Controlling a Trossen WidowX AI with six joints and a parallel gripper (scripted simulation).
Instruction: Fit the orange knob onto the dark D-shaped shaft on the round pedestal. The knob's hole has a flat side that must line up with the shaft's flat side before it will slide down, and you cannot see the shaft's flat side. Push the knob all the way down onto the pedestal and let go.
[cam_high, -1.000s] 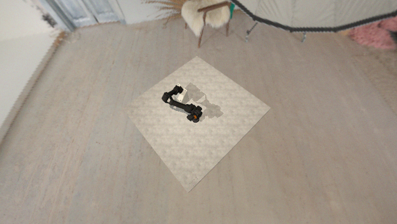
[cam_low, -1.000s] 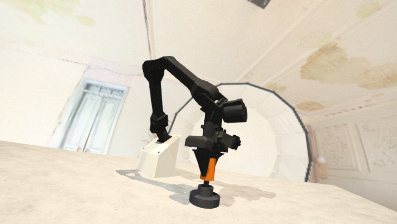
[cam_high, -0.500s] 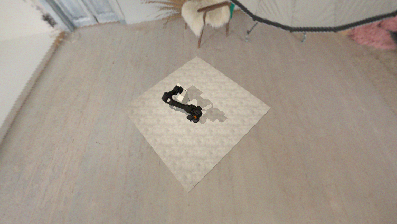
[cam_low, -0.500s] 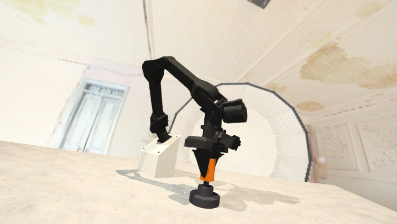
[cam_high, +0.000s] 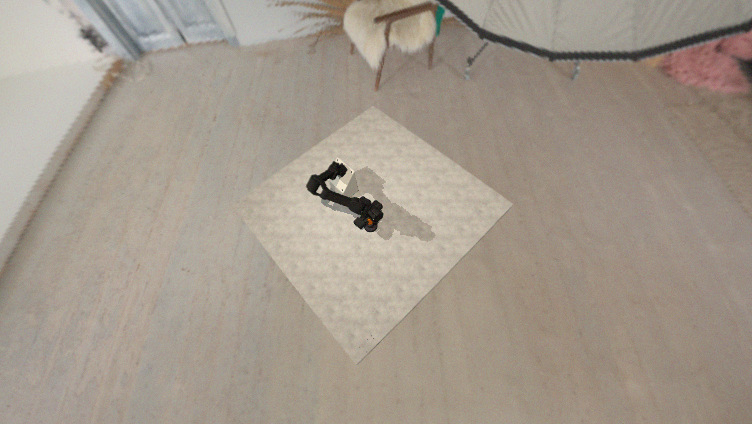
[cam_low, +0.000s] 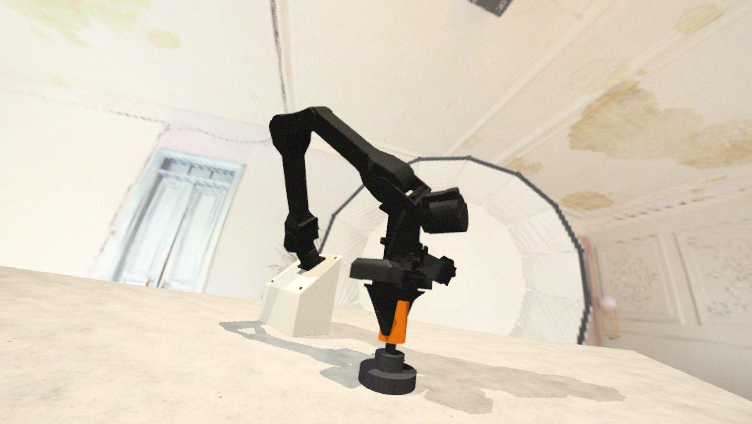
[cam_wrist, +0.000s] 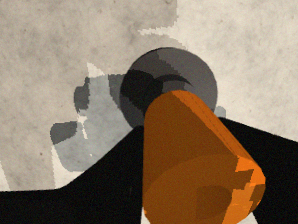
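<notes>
Now: gripper tip 2 cm below the orange knob. The rest, counted from my gripper tip: dark round pedestal 4 cm below.
</notes>
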